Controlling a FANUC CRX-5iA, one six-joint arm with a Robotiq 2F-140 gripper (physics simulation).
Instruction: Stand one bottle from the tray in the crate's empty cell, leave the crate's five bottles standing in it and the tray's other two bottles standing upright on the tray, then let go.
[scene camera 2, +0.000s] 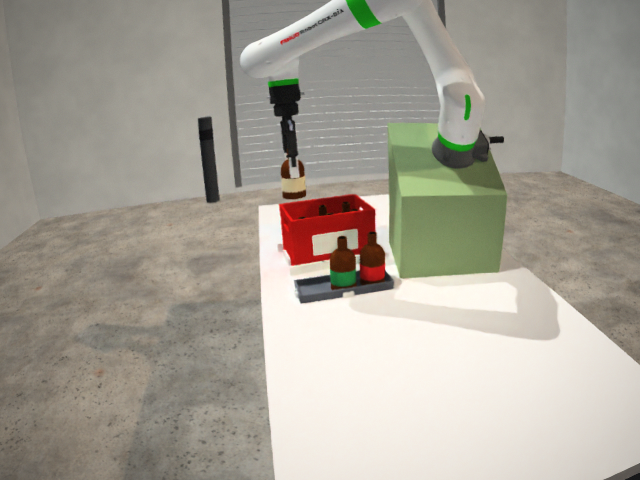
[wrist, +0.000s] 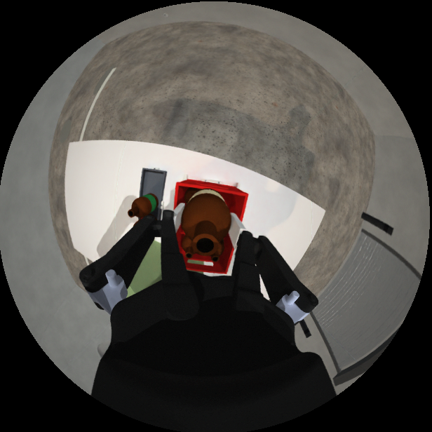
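Where they show: gripper, between the fingertips: (scene camera 2: 292, 175); arm's base, origin of its link: (scene camera 2: 453, 152).
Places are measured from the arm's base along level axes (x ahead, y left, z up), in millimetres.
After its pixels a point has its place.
My gripper (scene camera 2: 293, 167) @[x 514, y -55, z -62 mm] (wrist: 206, 215) is shut on a brown bottle with a cream label (scene camera 2: 293, 184) @[x 515, y -18, z -83 mm] (wrist: 206, 217) and holds it upright, above the crate's left part in the scene view. The red crate (scene camera 2: 299, 244) @[x 510, y 31, z -261 mm] (wrist: 240, 201) stands on the table; a few dark bottle tops show inside it. In the wrist view the held bottle hides most of the crate's cells. A green-labelled bottle (scene camera 2: 342, 263) @[x 400, y 196, z -258 mm] (wrist: 142, 206) and a red-labelled bottle (scene camera 2: 372, 258) @[x 313, y 181, z -259 mm] stand upright on the dark tray (scene camera 2: 312, 290) @[x 485, y 164, z -352 mm] (wrist: 153, 181); the tray's left part is bare.
The tray lies in front of the crate on the white table (scene camera 2: 413, 387) @[x 307, y 624, z -357 mm] (wrist: 100, 175). A green block (scene camera 2: 447, 232) @[x 75, y 150, z -213 mm] (wrist: 147, 270) bears the robot's base, right of the crate in the scene view. A dark post-like object (scene camera 2: 208, 160) shows left of the arm.
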